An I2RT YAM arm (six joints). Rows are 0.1 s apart.
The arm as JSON. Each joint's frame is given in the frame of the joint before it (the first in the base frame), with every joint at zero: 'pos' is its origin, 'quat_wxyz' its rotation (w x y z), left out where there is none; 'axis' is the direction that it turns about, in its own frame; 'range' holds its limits. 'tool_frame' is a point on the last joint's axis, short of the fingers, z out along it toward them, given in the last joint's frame.
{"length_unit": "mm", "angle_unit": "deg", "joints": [
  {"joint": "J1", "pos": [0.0, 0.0, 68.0], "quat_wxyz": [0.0, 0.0, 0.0, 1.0], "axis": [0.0, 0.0, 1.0], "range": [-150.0, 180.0]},
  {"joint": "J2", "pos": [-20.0, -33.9, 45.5], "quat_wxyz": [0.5, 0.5, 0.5, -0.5], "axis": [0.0, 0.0, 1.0], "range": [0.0, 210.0]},
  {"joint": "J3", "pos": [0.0, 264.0, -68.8], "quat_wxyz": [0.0, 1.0, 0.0, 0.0], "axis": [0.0, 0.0, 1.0], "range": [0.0, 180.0]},
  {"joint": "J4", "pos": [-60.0, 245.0, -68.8], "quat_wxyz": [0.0, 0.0, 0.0, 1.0], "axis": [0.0, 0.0, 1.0], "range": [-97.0, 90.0]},
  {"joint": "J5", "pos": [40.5, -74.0, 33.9], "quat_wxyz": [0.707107, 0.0, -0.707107, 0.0], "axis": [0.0, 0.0, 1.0], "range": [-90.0, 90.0]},
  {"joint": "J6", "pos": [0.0, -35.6, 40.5], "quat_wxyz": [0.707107, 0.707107, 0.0, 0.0], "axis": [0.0, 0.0, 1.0], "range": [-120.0, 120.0]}
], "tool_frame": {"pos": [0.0, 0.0, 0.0], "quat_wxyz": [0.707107, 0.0, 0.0, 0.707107]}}
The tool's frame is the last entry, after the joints.
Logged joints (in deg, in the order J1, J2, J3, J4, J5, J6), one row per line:
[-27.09 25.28 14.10 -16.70 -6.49 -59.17]
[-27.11 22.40 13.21 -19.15 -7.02 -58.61]
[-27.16 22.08 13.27 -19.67 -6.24 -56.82]
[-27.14 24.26 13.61 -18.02 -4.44 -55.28]
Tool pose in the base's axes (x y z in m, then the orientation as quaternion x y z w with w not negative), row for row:
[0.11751 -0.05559 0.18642 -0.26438 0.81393 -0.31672 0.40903]
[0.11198 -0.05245 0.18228 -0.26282 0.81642 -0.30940 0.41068]
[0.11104 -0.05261 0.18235 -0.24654 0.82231 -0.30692 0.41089]
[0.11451 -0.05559 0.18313 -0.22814 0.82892 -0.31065 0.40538]
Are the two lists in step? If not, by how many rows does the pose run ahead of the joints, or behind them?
They are in step.
